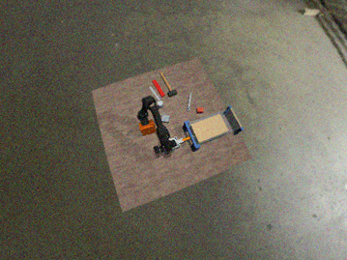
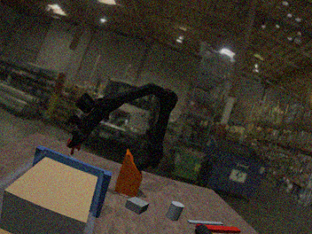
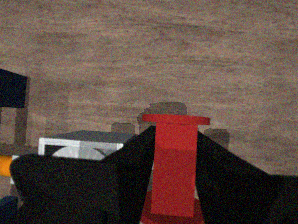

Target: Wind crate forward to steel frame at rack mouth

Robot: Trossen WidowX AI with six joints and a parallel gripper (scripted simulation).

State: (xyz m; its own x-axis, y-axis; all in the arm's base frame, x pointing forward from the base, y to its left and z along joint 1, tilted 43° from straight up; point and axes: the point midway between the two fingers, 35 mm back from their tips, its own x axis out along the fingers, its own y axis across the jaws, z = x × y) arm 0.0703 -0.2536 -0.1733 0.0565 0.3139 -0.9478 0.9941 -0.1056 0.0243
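Right now the winch handle is 40 mm ahead of my gripper tip, 30 mm to the left of it and 30 mm below it. From my gripper tip the other things lie so: blue steel frame: 250 mm ahead, 50 mm to the left, 20 mm below; winch: 80 mm ahead, 50 mm to the left, 100 mm below; red knob: 20 mm to the left.
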